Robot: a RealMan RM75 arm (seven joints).
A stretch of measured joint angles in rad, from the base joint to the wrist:
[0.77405 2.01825 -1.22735 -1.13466 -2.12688 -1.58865 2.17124]
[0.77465 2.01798 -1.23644 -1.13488 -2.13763 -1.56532 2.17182]
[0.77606 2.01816 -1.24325 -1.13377 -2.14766 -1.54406 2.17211]
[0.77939 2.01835 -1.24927 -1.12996 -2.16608 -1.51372 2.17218]
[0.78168 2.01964 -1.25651 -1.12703 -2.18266 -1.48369 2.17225]
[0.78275 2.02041 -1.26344 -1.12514 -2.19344 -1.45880 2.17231]
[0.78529 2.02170 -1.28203 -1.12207 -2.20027 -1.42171 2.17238]
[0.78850 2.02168 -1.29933 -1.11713 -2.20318 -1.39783 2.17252]
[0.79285 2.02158 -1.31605 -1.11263 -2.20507 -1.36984 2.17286]
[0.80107 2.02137 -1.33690 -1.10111 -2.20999 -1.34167 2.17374]
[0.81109 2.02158 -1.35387 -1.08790 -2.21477 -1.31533 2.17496]
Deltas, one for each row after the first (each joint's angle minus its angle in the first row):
[0.00060 -0.00027 -0.00909 -0.00022 -0.01075 0.02333 0.00058]
[0.00201 -0.00009 -0.01590 0.00089 -0.02078 0.04459 0.00087]
[0.00534 0.00010 -0.02192 0.00470 -0.03920 0.07493 0.00094]
[0.00763 0.00139 -0.02916 0.00763 -0.05578 0.10496 0.00101]
[0.00870 0.00216 -0.03609 0.00952 -0.06656 0.12985 0.00107]
[0.01124 0.00345 -0.05468 0.01259 -0.07339 0.16694 0.00114]
[0.01445 0.00343 -0.07198 0.01753 -0.07630 0.19082 0.00128]
[0.01880 0.00333 -0.08870 0.02203 -0.07819 0.21881 0.00162]
[0.02702 0.00312 -0.10955 0.03355 -0.08311 0.24698 0.00250]
[0.03704 0.00333 -0.12652 0.04676 -0.08789 0.27332 0.00372]

